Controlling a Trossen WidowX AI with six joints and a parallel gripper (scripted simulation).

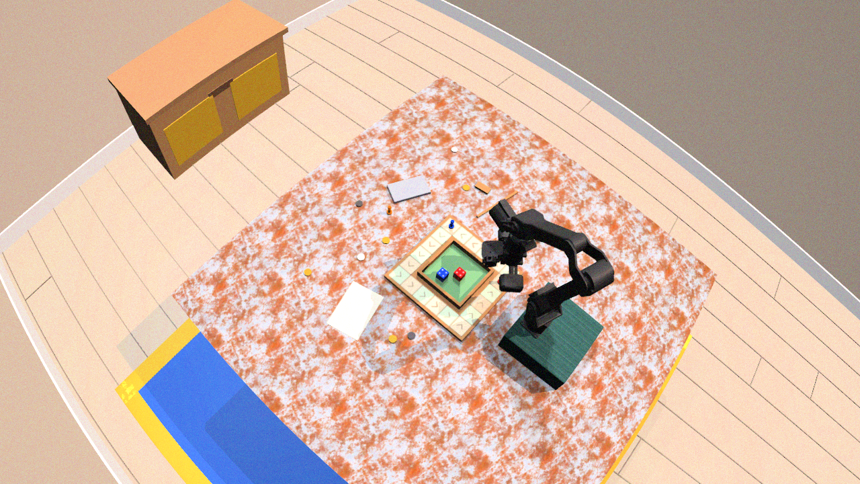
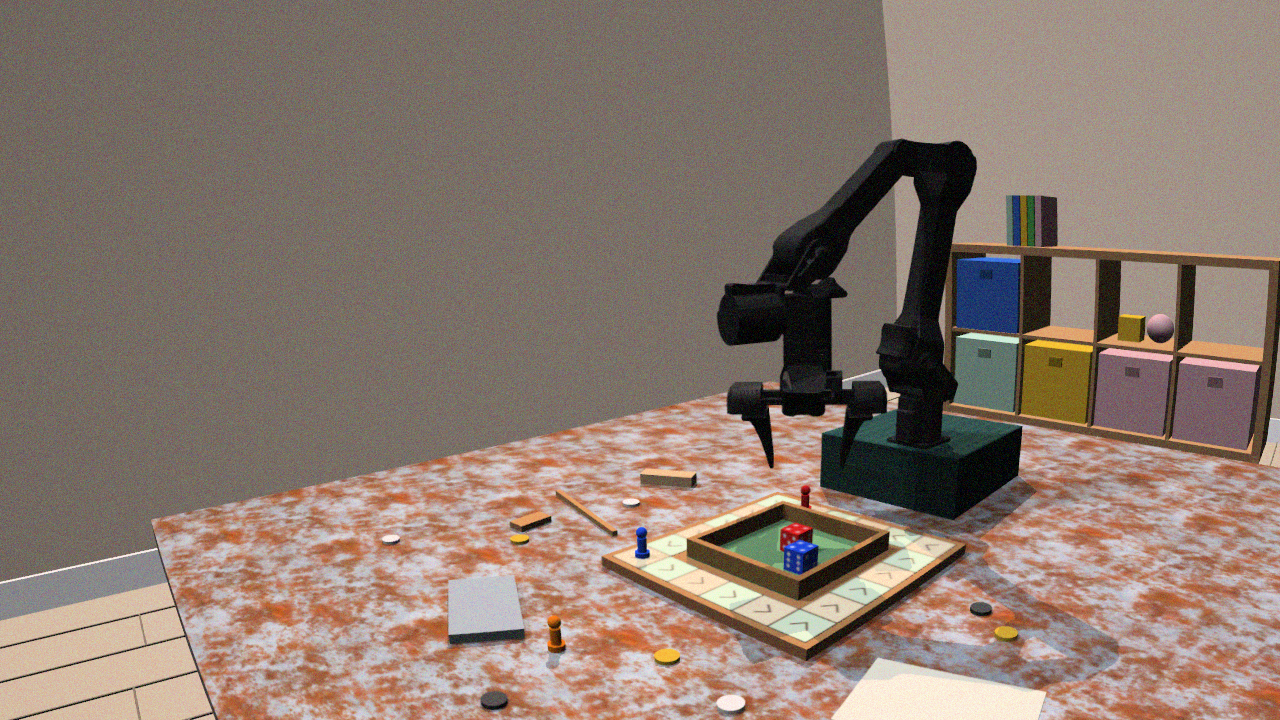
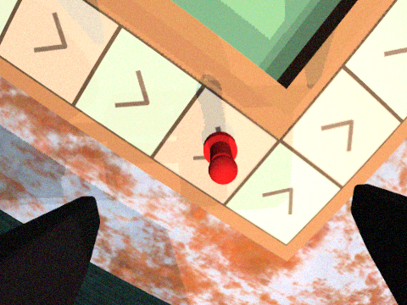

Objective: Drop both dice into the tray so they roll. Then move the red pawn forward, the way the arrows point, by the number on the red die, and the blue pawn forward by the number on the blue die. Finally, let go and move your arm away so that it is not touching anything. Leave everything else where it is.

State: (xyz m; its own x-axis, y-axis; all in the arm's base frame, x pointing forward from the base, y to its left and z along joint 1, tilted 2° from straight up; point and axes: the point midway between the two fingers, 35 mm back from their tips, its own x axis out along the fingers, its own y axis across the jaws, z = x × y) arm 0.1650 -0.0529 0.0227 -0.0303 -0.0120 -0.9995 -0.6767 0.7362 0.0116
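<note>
Now: the red pawn 4 cm below my gripper tip. From my gripper tip the other things lie so: stick (19 cm ahead, 21 cm to the right, 7 cm below); then green tray (10 cm ahead, 8 cm to the left, 6 cm below); then blue pawn (22 cm ahead, 3 cm to the right, 4 cm below).
</note>
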